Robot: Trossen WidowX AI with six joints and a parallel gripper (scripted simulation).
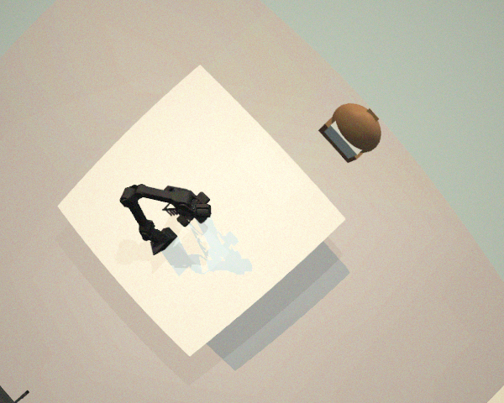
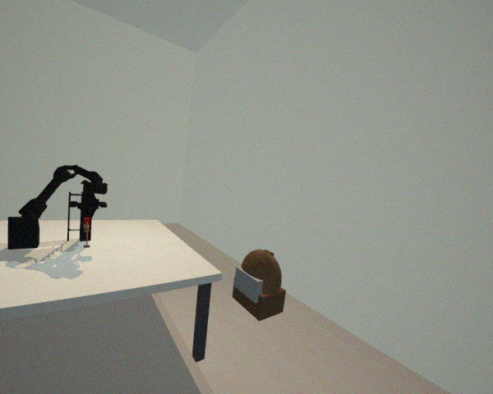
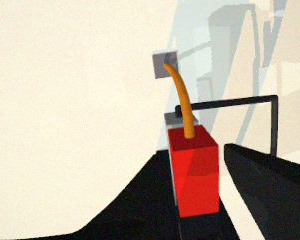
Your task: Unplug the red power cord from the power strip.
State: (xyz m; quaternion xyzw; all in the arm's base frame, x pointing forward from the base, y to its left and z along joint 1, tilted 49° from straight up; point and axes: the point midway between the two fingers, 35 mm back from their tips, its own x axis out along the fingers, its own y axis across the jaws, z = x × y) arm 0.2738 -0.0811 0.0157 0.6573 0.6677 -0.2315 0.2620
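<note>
My gripper tip is now 1 cm past the red plug, 4 cm to the right of it and 1 cm above it.
</note>
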